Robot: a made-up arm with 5 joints.
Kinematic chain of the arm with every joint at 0, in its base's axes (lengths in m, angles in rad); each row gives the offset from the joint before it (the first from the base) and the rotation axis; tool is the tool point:
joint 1: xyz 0 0 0.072 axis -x
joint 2: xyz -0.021 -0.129 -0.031 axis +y
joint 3: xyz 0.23 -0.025 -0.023 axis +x
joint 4: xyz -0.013 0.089 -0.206 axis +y
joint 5: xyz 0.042 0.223 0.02 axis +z
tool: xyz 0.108 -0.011 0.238
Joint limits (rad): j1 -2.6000..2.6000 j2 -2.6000..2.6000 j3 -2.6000..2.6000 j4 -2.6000..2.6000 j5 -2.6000..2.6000
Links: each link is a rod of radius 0.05 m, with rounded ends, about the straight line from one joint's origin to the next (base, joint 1, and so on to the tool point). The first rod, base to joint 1, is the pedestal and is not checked.
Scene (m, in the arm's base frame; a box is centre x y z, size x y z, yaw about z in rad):
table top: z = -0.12
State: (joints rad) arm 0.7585 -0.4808 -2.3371 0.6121 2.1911
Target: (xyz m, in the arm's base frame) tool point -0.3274 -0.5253 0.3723
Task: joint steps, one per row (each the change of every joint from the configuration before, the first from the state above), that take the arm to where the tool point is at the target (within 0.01 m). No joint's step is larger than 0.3 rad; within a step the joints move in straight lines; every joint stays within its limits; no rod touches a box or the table.
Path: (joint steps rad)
1: 0.0960 0.2686 0.0355 0.0103 -0.0323
2: 0.0959 0.2686 0.0355 0.0102 -0.0322
3: 0.0960 0.2687 0.0355 0.0103 -0.0323
4: 0.0959 0.2686 0.0355 0.0103 -0.0323
5: 0.0960 0.2686 0.0356 0.0102 -0.0323
6: 0.0960 0.2686 0.0355 0.0103 -0.0322
7: 0.0959 0.2686 0.0355 0.0103 -0.0323

